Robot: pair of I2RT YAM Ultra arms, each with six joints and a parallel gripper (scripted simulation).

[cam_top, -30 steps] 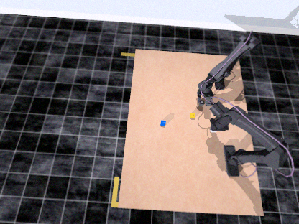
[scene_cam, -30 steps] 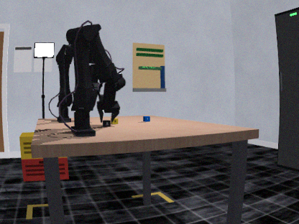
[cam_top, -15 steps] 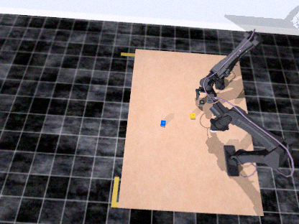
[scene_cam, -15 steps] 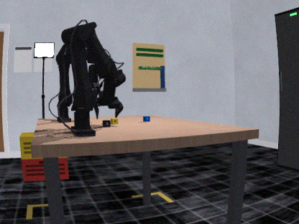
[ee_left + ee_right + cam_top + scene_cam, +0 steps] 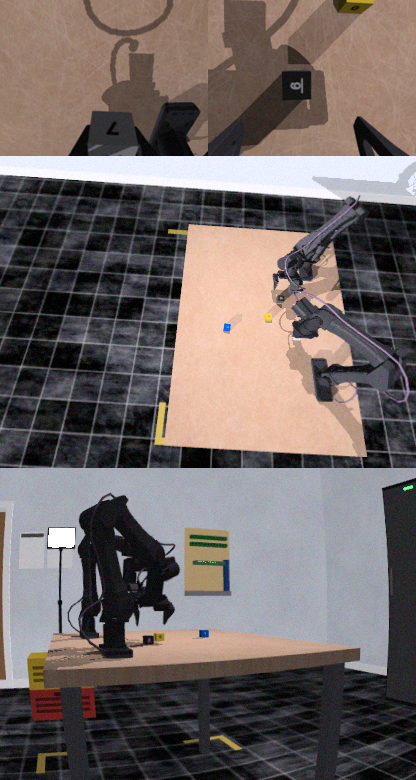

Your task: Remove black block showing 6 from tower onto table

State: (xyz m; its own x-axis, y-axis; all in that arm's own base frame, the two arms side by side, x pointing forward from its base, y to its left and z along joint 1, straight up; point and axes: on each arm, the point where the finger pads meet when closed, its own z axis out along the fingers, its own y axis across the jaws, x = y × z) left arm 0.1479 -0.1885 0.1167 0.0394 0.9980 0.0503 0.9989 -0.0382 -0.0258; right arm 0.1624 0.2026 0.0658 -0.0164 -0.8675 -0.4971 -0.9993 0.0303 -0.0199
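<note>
Right now my left hand is 23 cm to the left of the black block showing 6, 11 cm above it and 2 cm short of it. From my left hand the other things lie so: grey block showing 7: right at my left hand.
</note>
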